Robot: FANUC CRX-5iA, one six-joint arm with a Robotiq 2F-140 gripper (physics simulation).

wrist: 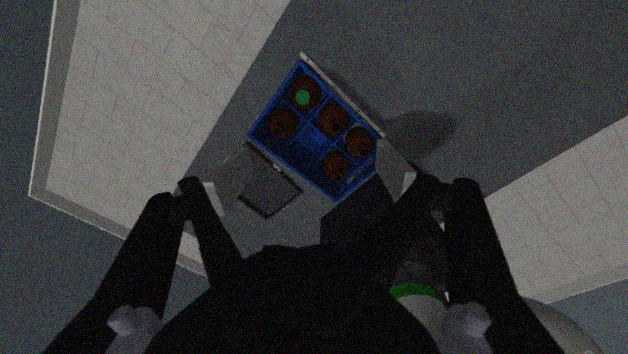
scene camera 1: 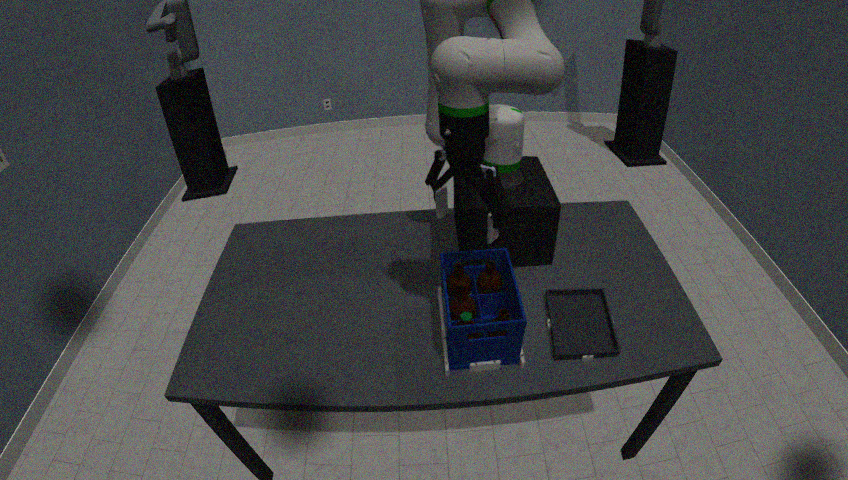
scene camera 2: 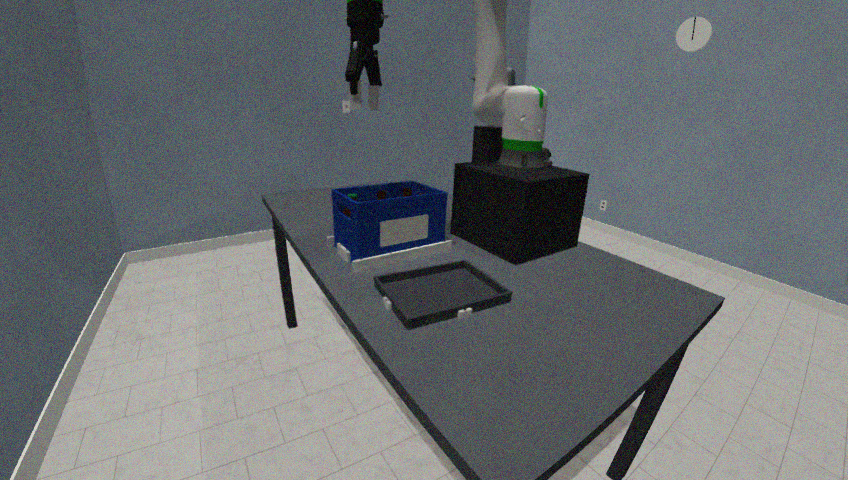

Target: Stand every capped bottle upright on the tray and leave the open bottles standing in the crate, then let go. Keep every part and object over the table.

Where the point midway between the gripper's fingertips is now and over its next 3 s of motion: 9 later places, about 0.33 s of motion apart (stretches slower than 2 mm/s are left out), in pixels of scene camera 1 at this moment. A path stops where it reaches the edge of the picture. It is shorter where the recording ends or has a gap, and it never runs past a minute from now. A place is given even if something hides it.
The gripper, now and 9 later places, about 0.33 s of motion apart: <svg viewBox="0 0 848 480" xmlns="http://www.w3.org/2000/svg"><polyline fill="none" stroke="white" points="466,227 465,230 466,283 465,299 465,309 465,317 465,321 466,327 466,328 466,328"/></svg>
